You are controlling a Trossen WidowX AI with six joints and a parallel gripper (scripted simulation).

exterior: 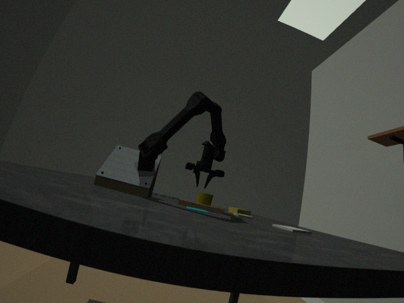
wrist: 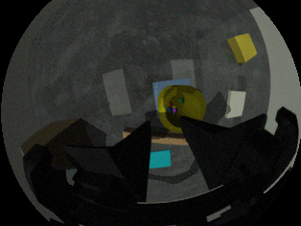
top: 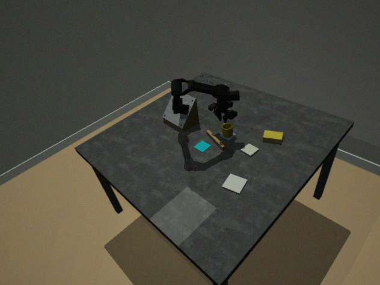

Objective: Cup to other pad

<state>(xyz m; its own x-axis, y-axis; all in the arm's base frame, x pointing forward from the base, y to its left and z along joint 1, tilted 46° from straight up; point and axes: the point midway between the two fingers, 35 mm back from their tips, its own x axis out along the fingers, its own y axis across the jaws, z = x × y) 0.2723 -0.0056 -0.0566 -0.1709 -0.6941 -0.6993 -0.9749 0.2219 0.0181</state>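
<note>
Now: the yellow cup 60 mm below my gripper tip and 30 mm ahead of it. The rest, counted from my gripper tip: pale blue pad: 100 mm below, 30 mm ahead; then cyan pad: 170 mm to the right, 100 mm below, 50 mm behind; then wooden stick: 90 mm to the right, 90 mm below, 10 mm behind.
</note>
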